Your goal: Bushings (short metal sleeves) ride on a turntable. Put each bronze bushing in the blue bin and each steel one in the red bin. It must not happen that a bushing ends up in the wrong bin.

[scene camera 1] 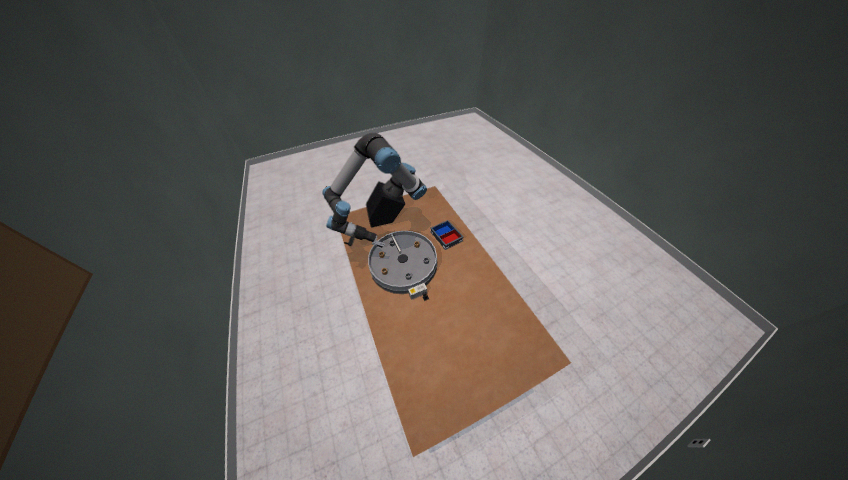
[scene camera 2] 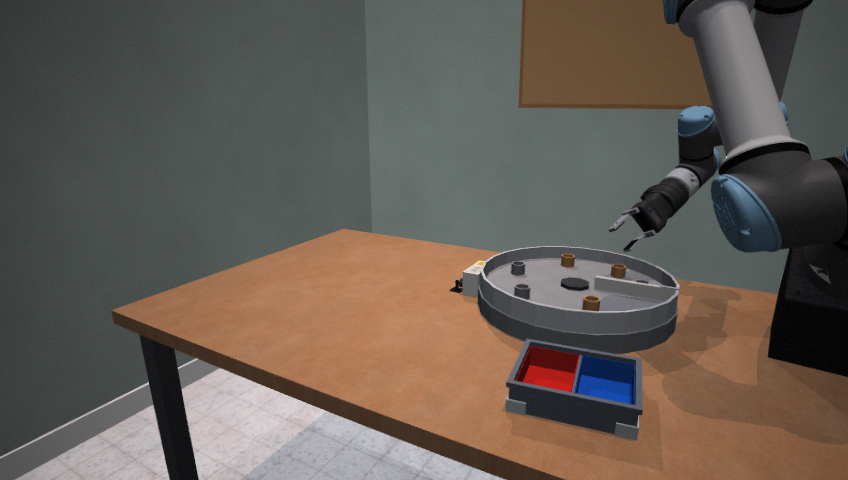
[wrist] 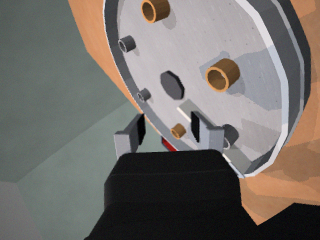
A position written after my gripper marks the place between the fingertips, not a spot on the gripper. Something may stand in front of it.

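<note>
Scene camera 2 shows a grey turntable [scene camera 2: 551,284], a bin [scene camera 2: 618,378] and my gripper [scene camera 2: 619,240]. The wrist view shows a bronze bushing [wrist: 230,70], together with the turntable [wrist: 171,57] and my gripper [wrist: 167,122]. Scene camera 1 shows the grey turntable [scene camera 1: 411,260].
</note>
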